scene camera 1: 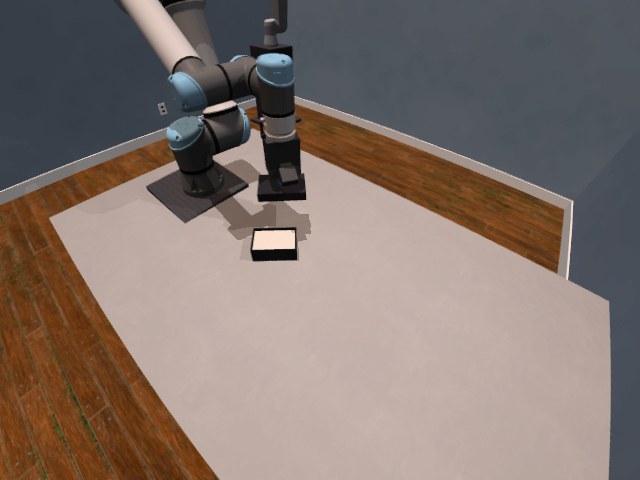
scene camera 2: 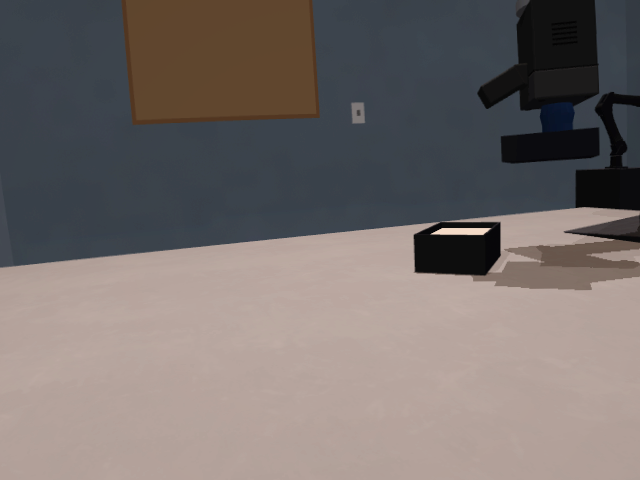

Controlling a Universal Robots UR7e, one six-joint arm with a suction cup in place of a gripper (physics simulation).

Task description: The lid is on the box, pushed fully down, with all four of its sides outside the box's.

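Places are measured from the arm's base along level axes (x ahead, y left, z up), in centimetres.
Pixels of known places: hand at its tool point: (scene camera 2: 557, 146); arm's base at its link origin: (scene camera 1: 203, 183).
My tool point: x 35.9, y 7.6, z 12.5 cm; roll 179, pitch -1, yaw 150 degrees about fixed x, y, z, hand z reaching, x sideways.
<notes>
For each thing: its top centre in the pictures, then the offset to it from my tool point. Level surfaces: height alone.
- black box at its top centre: (scene camera 2: 459, 227) (scene camera 1: 274, 238) dx +6.0, dy -10.7, dz -9.5 cm
- black lid at its top centre: (scene camera 2: 549, 134) (scene camera 1: 281, 182) dx +0.1, dy -1.1, dz +1.4 cm
- pale mat at its surface level: dz -14.3 cm
The black box (scene camera 1: 273, 254) (scene camera 2: 450, 253) stands upright on the mat with its top open and a pale surface showing inside it. The black lid (scene camera 1: 281, 195) (scene camera 2: 551, 146) hangs level in the air, well above the height of the box's rim and apart from it. It is behind the box in scene camera 1 and up to the right of it in scene camera 2. My suction gripper (scene camera 2: 556, 130) is shut on the lid, its blue cup against the lid's top. The lid's underside is hidden in both views.
The pale mat (scene camera 1: 387, 335) (scene camera 2: 258, 361) carries the box. The arm's base stands on a dark ridged plate (scene camera 1: 184, 210) at the back left. A black pedestal (scene camera 2: 602, 188) with another small arm is at the right in scene camera 2. Walls stand behind.
</notes>
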